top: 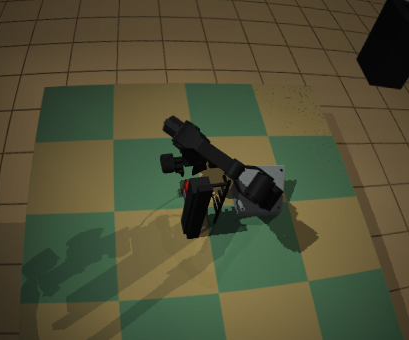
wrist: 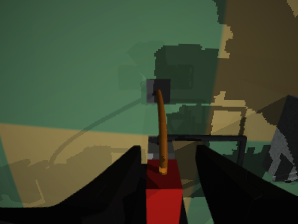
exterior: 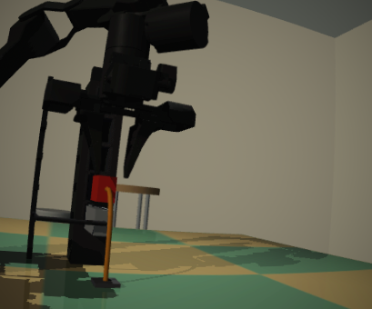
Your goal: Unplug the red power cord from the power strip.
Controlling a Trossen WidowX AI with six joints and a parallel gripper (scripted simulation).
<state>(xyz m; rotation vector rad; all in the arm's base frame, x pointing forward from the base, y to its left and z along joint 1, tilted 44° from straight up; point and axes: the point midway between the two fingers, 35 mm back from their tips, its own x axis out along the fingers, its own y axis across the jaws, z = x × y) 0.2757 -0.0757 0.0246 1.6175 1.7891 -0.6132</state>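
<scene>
Now: the red plug 70 mm to the left of my gripper tip, 10 mm below it and 10 mm behind it. Round my gripper tip: dark foot (130 mm below, 10 mm to the right).
</scene>
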